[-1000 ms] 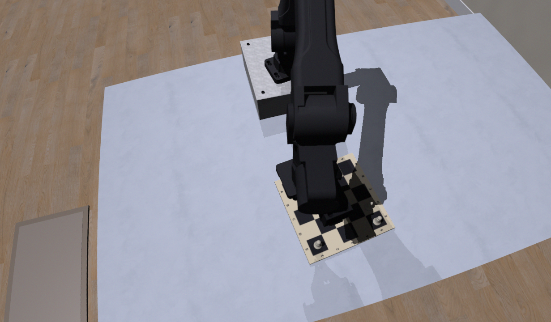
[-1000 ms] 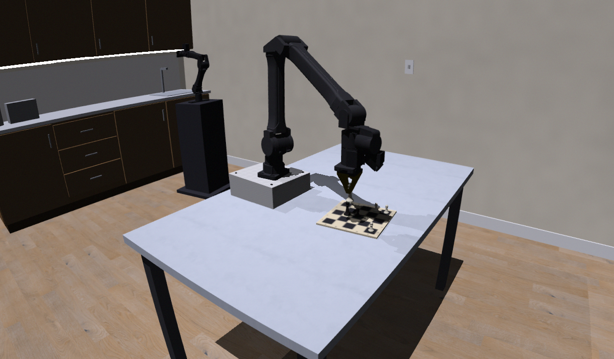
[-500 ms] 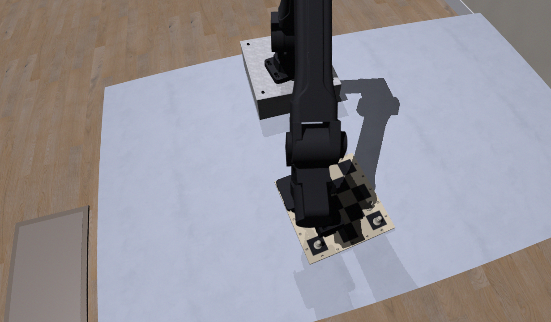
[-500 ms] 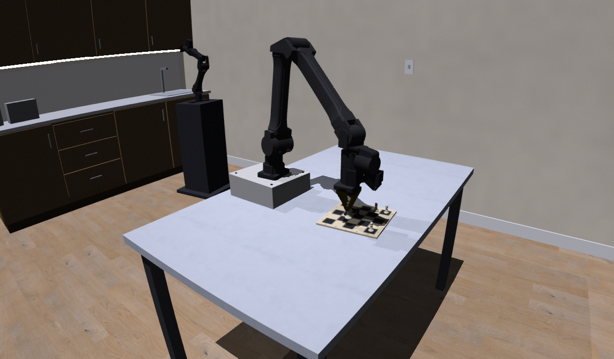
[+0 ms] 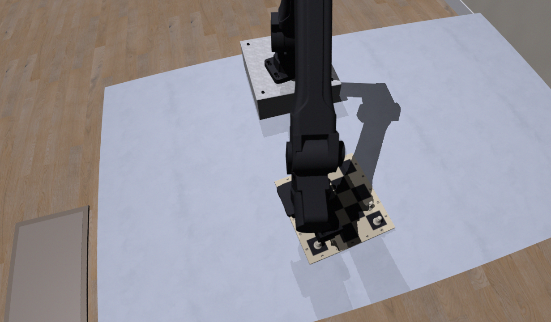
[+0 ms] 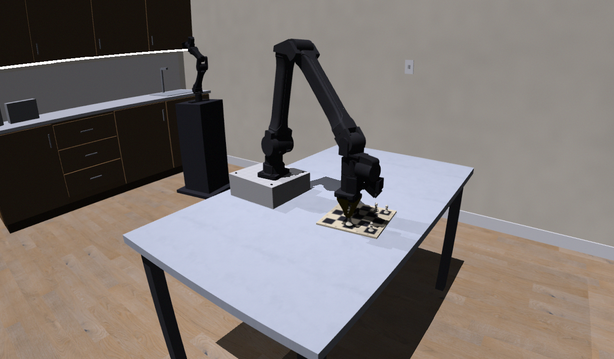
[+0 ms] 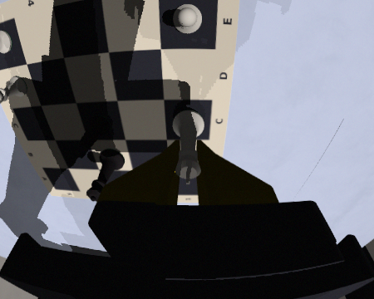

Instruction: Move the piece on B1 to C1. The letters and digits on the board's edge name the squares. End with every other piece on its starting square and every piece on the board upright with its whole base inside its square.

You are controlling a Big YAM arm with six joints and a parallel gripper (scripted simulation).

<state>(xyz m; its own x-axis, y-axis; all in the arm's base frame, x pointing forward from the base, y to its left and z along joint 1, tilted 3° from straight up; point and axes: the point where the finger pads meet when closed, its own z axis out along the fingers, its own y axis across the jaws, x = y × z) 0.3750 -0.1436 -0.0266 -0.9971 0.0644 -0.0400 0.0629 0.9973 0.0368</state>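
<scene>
Right now my hand is right at the tall white piece. From my hand the other things lie so: black piece (30 mm behind, 80 mm to the left, 20 mm below); chessboard (10 mm ahead, 80 mm to the left, 40 mm below).
</scene>
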